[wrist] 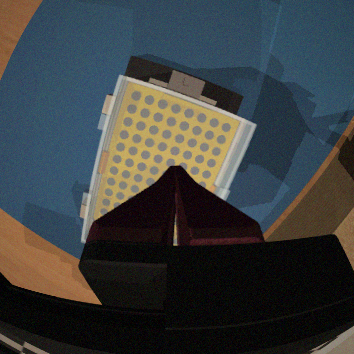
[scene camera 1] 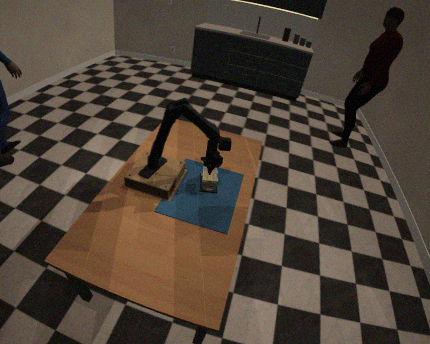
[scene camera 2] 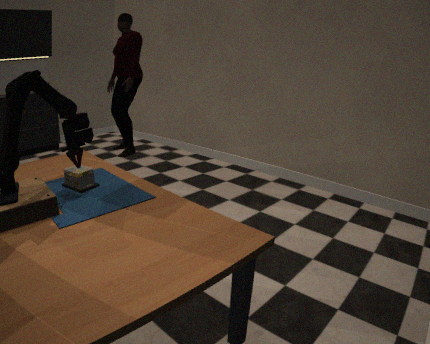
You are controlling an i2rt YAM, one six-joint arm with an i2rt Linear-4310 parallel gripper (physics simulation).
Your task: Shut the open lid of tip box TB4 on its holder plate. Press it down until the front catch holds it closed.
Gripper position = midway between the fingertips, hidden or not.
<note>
My gripper point(wrist: 175, 174) is shut, holding nothing. I also see a clear lid point(wrist: 147, 128) and a blue mat point(wrist: 286, 67).
</note>
